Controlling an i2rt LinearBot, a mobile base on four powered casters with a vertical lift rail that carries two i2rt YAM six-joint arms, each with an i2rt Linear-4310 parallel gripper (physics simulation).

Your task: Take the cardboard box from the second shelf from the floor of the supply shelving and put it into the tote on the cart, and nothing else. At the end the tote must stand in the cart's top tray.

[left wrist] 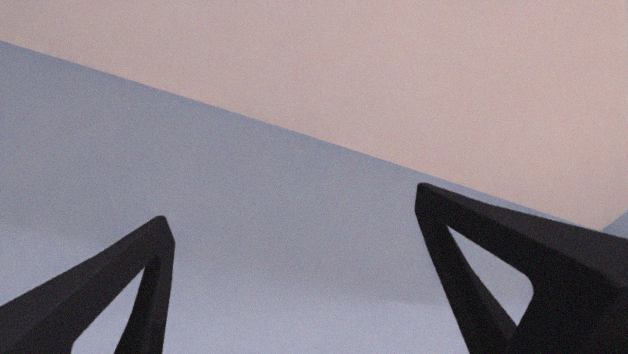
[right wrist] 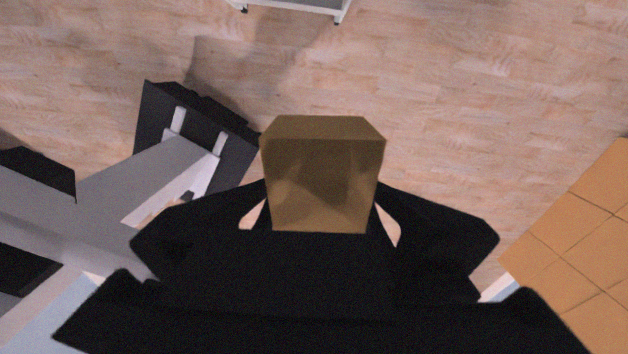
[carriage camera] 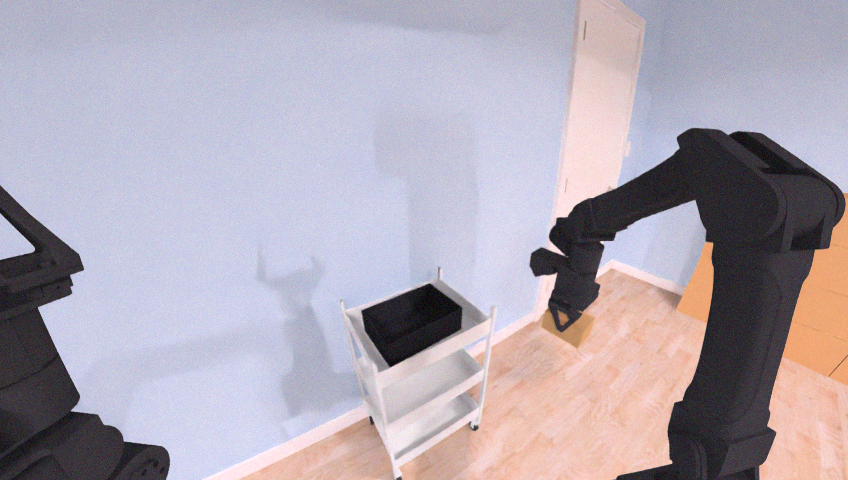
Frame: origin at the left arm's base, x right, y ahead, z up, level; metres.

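Seen in the pictures: left gripper, between the fingertips: point(left wrist: 295, 212); right gripper, between the fingertips: point(right wrist: 319, 182) point(carriage camera: 566, 323).
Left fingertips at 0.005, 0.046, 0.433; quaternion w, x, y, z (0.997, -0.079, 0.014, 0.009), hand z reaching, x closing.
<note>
Offsets run from my left fingertips to a thing's top centre, as dx, dy, dz.
The brown cardboard box @(+0.665, +0.284, -0.380) point(carriage camera: 578, 334) point(right wrist: 322, 182) is between the fingers of my right gripper point(carriage camera: 564, 321), which is shut on it and holds it in the air, to the right of the cart in the carriage view. The black open tote @(+0.304, +0.600, -0.589) point(carriage camera: 423, 339) stands in the top tray of the white three-tier cart point(carriage camera: 429, 403); the part of its inside that shows is dark. A low part of the cart point(right wrist: 300, 6) shows at the top of the right wrist view. My left gripper point(left wrist: 295, 212) is open and empty, pointing at the wall and ceiling. The supply shelving does not show.
A blue wall point(carriage camera: 208, 148) runs behind the cart. A white door point(carriage camera: 604, 101) is at the back right. Orange cabinets point(carriage camera: 824, 333) point(right wrist: 590, 250) stand at the right. The robot's own base point(right wrist: 200, 135) shows at the left of the right wrist view.
</note>
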